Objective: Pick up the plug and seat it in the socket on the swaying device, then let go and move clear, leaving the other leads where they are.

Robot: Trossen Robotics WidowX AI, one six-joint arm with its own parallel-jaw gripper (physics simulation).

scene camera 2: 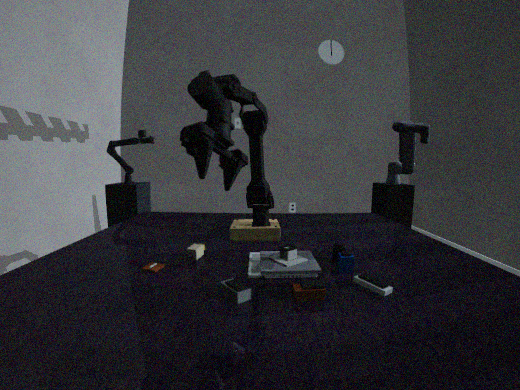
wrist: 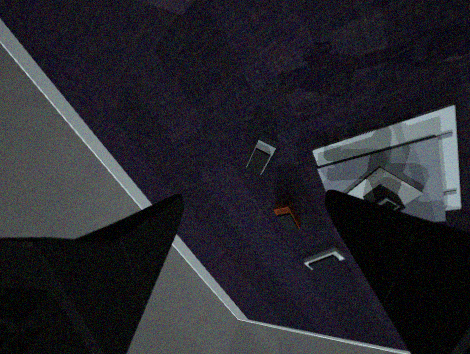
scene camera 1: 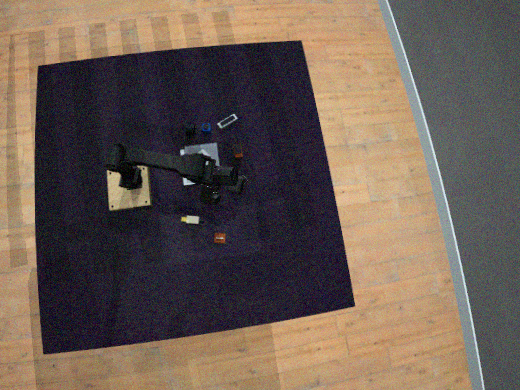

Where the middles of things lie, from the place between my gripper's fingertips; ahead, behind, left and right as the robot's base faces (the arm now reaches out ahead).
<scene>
My gripper is now 190 mm above the device (scene camera 2: 288,262), 150 mm to the right of it and 90 mm past it.
</scene>
